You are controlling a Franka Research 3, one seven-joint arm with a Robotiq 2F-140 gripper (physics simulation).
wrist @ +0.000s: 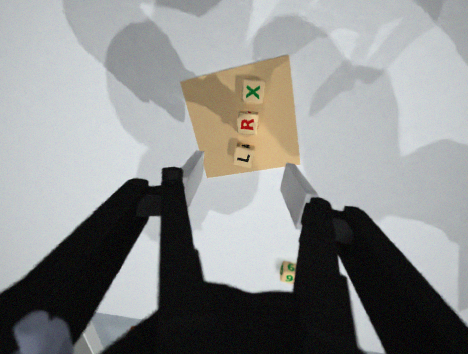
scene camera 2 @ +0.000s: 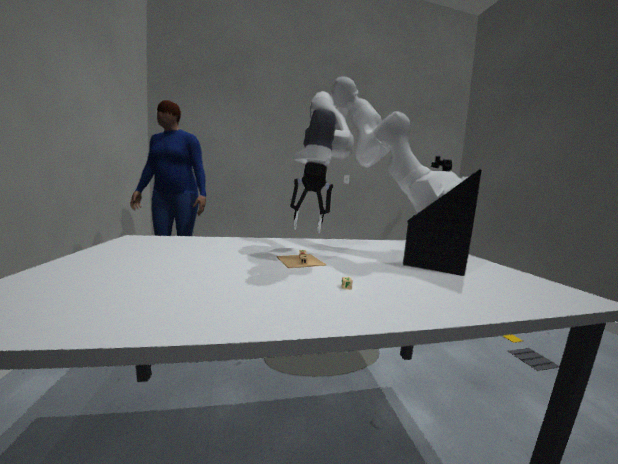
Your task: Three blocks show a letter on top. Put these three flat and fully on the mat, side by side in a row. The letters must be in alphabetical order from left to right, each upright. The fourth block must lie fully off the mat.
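Note:
A tan mat (scene camera 2: 290, 263) (wrist: 276, 70) lies on the white table. In the wrist view a green X block (wrist: 253, 92), a red R block (wrist: 248, 124) and a black L block (wrist: 243, 157) form a line on it, top to bottom, with small gaps. The R lies on its side in that view, its top to the left. In the scene view these blocks overlap. The fourth block (scene camera 2: 347, 283) (wrist: 288, 272), with green figures, lies off the mat; a finger partly hides it in the wrist view. My gripper (scene camera 2: 307, 230) (wrist: 243, 171) is open and empty, high above the table.
A black upright panel (scene camera 2: 442, 232) stands at the right of the table (scene camera 2: 150, 300), in front of the arm's base. A person (scene camera 2: 175, 165) in blue stands behind the table at the left.

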